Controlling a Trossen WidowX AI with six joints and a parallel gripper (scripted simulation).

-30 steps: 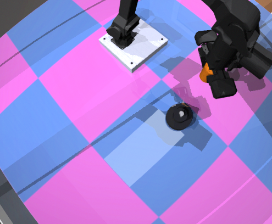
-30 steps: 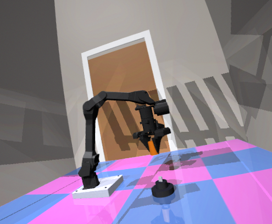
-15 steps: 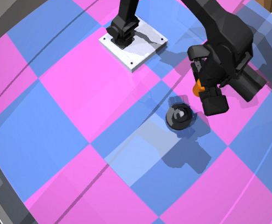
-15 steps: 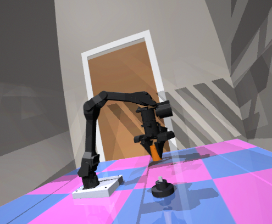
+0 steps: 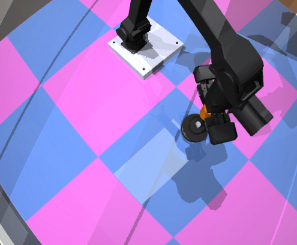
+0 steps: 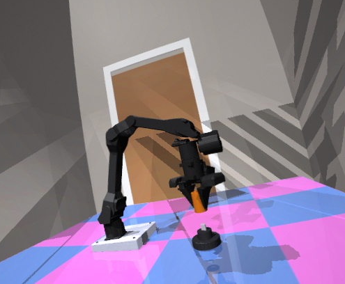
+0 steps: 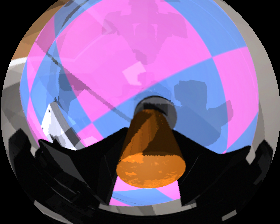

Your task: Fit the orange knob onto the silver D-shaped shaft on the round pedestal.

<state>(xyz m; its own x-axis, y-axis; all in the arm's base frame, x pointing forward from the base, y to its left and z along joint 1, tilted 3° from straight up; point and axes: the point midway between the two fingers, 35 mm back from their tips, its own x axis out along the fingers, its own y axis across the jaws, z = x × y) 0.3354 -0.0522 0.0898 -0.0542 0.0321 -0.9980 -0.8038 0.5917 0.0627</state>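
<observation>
The pedestal with D-shaped shaft lies 2 cm to the right of my gripper tip and 7 cm below it. From my gripper tip the other things lie so: orange knob: 3 cm above.
</observation>
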